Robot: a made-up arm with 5 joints.
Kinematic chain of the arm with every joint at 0, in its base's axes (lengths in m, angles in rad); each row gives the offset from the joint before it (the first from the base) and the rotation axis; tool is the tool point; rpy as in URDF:
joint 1: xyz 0.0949 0 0.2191 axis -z
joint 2: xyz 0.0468 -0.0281 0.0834 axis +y
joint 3: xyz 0.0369 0 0.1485 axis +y
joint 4: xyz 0.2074 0 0.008 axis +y
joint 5: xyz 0.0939 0.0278 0 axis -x
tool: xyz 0 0 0 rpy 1.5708 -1.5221 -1.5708
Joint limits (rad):
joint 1: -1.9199..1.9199
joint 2: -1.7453..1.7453
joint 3: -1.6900..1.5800
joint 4: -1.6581..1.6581
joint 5: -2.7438..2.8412
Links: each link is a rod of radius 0.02 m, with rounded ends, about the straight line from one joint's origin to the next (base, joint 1, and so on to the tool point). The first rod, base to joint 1, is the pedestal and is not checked.
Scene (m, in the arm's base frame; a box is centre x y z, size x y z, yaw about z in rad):
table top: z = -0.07
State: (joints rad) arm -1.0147 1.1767 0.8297 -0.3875 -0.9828
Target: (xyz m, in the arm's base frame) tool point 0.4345 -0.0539 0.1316
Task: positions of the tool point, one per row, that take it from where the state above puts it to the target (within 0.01 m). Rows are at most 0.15 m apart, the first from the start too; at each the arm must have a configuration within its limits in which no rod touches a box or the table.
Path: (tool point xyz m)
1: 0.2263 0.1153 0.0427
2: 0.3093 0.0978 0.0590
3: 0.3853 0.0395 0.0890
4: 0.4345 -0.0539 0.1316

